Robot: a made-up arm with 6 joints. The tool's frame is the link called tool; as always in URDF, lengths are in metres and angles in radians.
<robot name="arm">
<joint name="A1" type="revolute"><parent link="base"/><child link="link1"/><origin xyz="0.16 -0.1 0.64"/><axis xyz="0 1 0"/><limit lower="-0.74" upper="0.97" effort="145" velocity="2.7"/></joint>
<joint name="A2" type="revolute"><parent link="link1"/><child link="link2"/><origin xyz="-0.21 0.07 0.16"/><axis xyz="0 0 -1"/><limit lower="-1.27" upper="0.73" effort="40" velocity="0.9"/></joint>
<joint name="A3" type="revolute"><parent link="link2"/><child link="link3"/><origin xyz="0.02 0.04 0"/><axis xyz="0.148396 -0.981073 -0.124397"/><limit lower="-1.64" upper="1.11" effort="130" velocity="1"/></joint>
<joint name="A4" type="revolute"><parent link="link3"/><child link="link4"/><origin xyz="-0.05 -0.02 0.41"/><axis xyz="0.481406 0.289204 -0.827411"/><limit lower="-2.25" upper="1.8" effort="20" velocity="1"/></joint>
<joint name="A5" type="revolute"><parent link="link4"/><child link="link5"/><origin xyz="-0.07 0.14 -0.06"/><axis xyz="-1 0 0"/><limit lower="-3" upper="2.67" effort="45" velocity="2.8"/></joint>
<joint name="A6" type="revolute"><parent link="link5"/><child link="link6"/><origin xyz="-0.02 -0.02 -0.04"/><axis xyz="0 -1 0"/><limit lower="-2.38" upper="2.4" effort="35" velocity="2.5"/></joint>
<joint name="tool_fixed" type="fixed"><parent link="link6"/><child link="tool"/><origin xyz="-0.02 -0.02 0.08" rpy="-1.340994 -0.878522 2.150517"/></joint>
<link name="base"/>
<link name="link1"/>
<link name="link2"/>
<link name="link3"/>
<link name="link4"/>
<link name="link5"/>
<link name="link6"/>
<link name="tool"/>
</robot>
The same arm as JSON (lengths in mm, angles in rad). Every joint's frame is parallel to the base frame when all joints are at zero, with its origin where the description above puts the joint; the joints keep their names.
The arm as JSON. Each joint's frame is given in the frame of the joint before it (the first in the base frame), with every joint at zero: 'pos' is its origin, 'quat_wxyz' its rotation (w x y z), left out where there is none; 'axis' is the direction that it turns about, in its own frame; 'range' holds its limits. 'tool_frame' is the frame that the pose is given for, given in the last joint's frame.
{"length_unit": "mm", "angle_unit": "rad", "joints": [{"joint": "A1", "pos": [160.0, -100.0, 640.0], "axis": [0.0, 1.0, 0.0], "range": [-0.74, 0.97]}, {"joint": "A2", "pos": [-210.0, 70.0, 160.0], "axis": [0.0, 0.0, -1.0], "range": [-1.27, 0.73]}, {"joint": "A3", "pos": [20.0, 40.0, 0.0], "axis": [0.148396, -0.981073, -0.124397], "range": [-1.64, 1.11]}, {"joint": "A4", "pos": [-50.0, -20.0, 410.0], "axis": [0.481406, 0.289204, -0.827411], "range": [-2.25, 1.8]}, {"joint": "A5", "pos": [-70.0, 140.0, -60.0], "axis": [-1.0, 0.0, 0.0], "range": [-3.0, 2.67]}, {"joint": "A6", "pos": [-20.0, -20.0, -40.0], "axis": [0.0, -1.0, 0.0], "range": [-2.38, 2.4]}], "tool_frame": {"pos": [-20.0, -20.0, 80.0], "quat_wxyz": [0.569662, 0.025708, -0.653179, 0.498178]}}
